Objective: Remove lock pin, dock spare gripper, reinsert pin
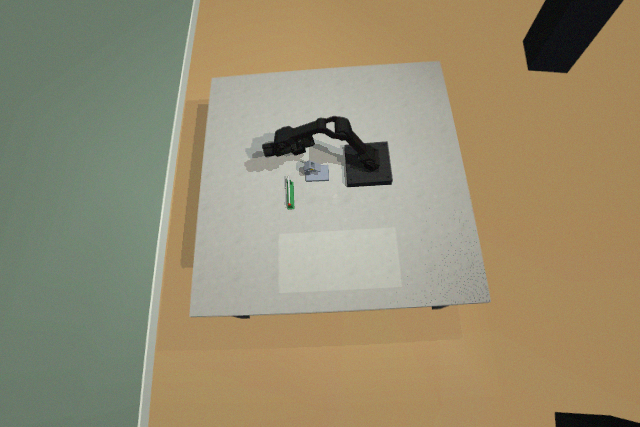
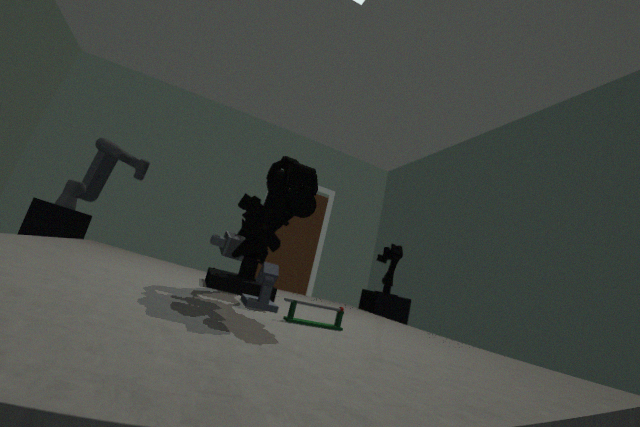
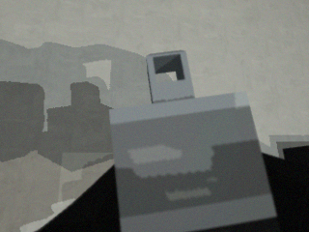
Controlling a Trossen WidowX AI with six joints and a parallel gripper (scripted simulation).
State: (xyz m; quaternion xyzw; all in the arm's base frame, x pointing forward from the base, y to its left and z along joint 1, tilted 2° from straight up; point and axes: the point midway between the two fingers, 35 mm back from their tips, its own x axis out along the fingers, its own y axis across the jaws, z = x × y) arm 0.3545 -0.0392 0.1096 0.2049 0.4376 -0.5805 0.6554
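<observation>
The grey mount socket lies 110 mm to the left of my gripper tip, 80 mm behind it and 60 mm below it. Round my gripper tip: green rack (230 mm to the left, 90 mm below, 20 mm ahead); spare gripper (20 mm above).
</observation>
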